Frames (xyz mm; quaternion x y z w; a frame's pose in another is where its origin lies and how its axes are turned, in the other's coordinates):
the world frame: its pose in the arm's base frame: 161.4 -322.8 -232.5 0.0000 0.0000 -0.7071 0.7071
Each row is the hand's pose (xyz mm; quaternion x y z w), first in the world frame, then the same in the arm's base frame.
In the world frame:
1: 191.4 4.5 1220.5 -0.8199 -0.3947 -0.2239 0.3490
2: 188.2 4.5 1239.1 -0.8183 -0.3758 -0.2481 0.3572
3: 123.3 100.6 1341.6 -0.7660 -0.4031 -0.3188 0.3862
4: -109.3 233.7 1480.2 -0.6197 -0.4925 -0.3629 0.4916
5: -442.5 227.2 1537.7 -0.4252 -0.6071 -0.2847 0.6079
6: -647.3 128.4 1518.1 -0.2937 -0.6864 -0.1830 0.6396
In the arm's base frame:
1: 165.9 -514.2 988.0 -0.8589 0.3007 -0.4051 0.0885
2: 165.9 -511.0 1006.6 -0.8444 0.3129 -0.4280 0.0771
3: 262.0 -446.1 1109.1 -0.8267 0.2566 -0.4985 0.0477
4: 395.1 -213.5 1247.7 -0.7865 0.0899 -0.6042 0.0910
5: 388.6 119.7 1305.2 -0.7300 -0.1286 -0.6312 0.2285
6: 289.8 324.5 1285.6 -0.6930 -0.2777 -0.5817 0.3229

